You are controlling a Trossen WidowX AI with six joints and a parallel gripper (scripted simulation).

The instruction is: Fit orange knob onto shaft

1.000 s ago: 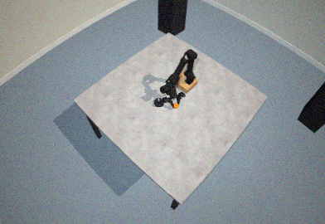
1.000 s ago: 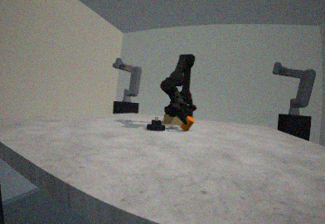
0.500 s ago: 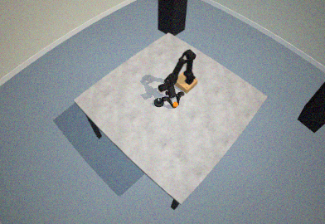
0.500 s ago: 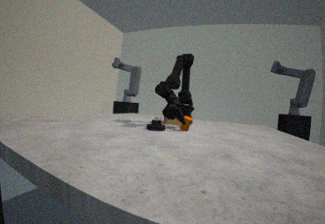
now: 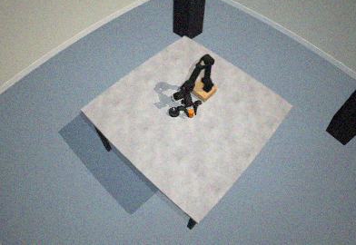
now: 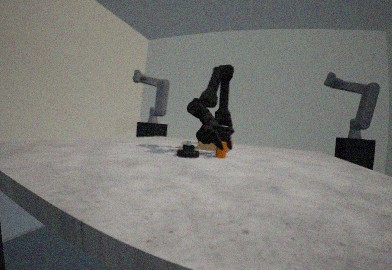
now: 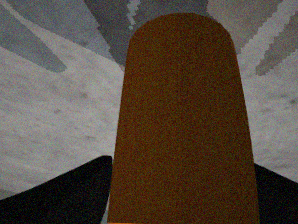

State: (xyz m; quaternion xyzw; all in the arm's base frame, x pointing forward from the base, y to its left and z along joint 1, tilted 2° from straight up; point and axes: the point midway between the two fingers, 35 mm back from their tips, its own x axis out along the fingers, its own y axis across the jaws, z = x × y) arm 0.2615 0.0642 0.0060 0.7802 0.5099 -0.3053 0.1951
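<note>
Right now my gripper tip is 30 mm to the left of the orange knob, 10 mm below it and 10 mm past it. Round my gripper tip: round black pedestal (140 mm to the right, 60 mm ahead, 10 mm below).
</note>
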